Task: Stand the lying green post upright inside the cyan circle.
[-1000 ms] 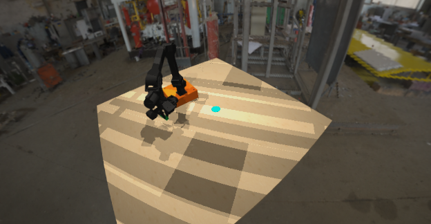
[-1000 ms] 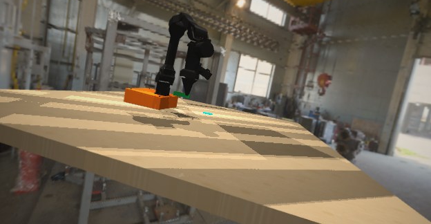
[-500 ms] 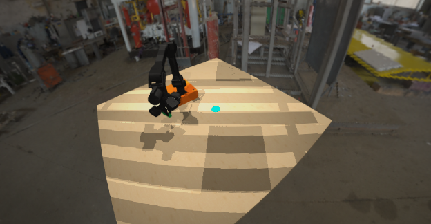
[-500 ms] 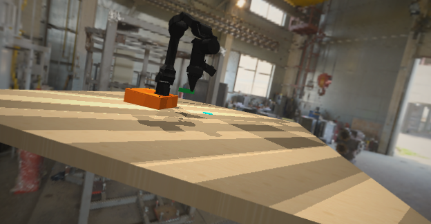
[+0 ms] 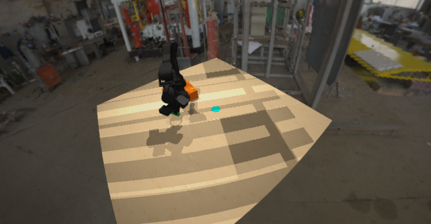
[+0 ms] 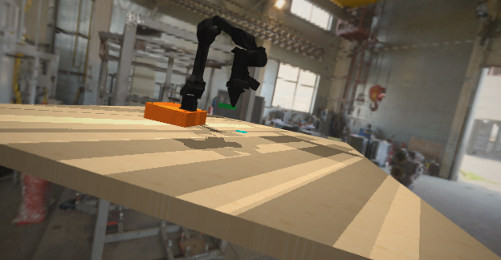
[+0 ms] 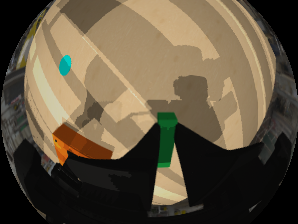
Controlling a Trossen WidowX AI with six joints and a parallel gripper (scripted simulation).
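Now: gripper tip 1 cm short of the cyan circle, 27 cm to the right of it and 13 cm above it. The rest, counted from my gripper tip: post 2 cm behind, 1 cm to the right.
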